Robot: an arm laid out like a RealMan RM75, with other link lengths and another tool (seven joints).
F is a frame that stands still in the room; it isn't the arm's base.
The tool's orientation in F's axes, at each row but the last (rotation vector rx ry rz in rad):
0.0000, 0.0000, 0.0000
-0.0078, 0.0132, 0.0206
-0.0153, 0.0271, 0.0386
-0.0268, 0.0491, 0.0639
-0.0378, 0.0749, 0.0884
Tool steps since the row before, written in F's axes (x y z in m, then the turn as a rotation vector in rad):
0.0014, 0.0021, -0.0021, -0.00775, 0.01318, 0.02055
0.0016, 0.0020, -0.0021, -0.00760, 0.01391, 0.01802
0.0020, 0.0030, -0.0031, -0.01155, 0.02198, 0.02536
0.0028, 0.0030, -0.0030, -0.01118, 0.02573, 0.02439
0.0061, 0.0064, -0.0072, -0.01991, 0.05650, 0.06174
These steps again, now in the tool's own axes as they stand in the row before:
0.0014, 0.0021, -0.0021, -0.00775, 0.01318, 0.02055
0.0017, 0.0020, -0.0021, -0.00755, 0.01393, 0.01803
0.0022, 0.0030, -0.0030, -0.01139, 0.02203, 0.02539
0.0031, 0.0029, -0.0028, -0.01074, 0.02577, 0.02454
0.0072, 0.0061, -0.0065, -0.01959, 0.05590, 0.06239

